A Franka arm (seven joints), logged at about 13 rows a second.
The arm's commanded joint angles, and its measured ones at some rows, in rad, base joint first. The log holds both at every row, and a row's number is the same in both.
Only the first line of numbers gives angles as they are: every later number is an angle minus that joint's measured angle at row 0.
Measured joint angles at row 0:
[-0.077 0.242 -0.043 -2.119 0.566 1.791 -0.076]
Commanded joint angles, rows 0 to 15:
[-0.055 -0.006 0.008 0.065 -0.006 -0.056 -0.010]
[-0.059 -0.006 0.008 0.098 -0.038 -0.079 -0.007]
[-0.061 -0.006 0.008 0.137 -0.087 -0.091 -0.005]
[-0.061 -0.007 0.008 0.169 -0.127 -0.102 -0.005]
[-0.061 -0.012 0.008 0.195 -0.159 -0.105 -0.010]
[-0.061 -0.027 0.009 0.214 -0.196 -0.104 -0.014]
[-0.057 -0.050 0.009 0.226 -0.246 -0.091 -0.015]
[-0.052 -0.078 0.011 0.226 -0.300 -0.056 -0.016]
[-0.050 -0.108 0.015 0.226 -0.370 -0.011 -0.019]
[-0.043 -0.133 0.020 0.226 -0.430 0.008 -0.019]
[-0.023 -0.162 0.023 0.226 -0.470 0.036 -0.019]
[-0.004 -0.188 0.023 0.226 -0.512 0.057 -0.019]
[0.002 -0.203 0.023 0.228 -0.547 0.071 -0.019]
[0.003 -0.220 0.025 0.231 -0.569 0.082 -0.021]
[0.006 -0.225 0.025 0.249 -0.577 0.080 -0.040]
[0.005 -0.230 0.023 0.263 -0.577 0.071 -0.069]
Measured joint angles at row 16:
[0.005 -0.209 0.025 0.251 -0.546 0.071 -0.023]
